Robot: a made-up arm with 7 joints.
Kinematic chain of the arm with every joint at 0, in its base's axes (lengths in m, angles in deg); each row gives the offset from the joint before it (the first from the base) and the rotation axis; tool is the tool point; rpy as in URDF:
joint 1: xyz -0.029 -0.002 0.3 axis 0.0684 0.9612 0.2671
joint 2: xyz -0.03 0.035 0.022 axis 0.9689 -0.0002 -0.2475
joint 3: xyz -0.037 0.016 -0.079 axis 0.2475 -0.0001 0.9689
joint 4: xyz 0.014 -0.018 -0.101 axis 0.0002 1 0
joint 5: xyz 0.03 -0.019 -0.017 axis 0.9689 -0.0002 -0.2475
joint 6: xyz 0.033 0.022 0.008 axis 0.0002 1 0
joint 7: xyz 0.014 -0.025 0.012 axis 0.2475 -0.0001 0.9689
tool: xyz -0.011 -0.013 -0.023 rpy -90 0 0
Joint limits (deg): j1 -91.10..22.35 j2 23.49..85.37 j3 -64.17..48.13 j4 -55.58..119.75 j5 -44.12..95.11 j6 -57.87..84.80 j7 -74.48..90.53
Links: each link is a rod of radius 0.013 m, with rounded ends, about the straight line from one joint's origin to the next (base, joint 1, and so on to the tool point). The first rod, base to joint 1, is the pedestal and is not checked.
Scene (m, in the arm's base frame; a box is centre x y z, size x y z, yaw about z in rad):
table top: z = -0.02
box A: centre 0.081 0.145 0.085 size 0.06 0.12 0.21 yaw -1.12
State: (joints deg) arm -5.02 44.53 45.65 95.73 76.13 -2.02 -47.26
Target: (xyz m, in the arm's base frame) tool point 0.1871 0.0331 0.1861
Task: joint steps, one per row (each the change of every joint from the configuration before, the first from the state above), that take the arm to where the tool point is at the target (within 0.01 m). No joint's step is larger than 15 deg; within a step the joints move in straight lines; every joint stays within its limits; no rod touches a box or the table.
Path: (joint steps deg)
1: -10.72 5.21 0.83 -5.50 6.33 -5.61 -9.07
2: -10.73 5.20 0.82 -5.50 6.32 -5.61 -9.08
3: -10.72 5.21 0.83 -5.50 6.33 -5.61 -9.07
4: -14.63 -1.51 -4.93 -1.74 -2.92 -11.66 0.00
5: -14.64 -1.51 -4.93 -1.74 -2.92 -11.65 0.00
6: -14.63 -1.51 -4.92 -1.74 -2.91 -11.66 0.00
7: 1.05 -8.03 -13.33 -4.52 -6.80 8.60 12.49
8: 1.04 -8.04 -13.32 -4.52 -6.79 8.61 12.49
9: 1.05 -8.03 -13.32 -4.52 -6.80 8.61 12.48
10: 1.04 -8.03 -13.32 -4.53 -6.80 8.61 12.49

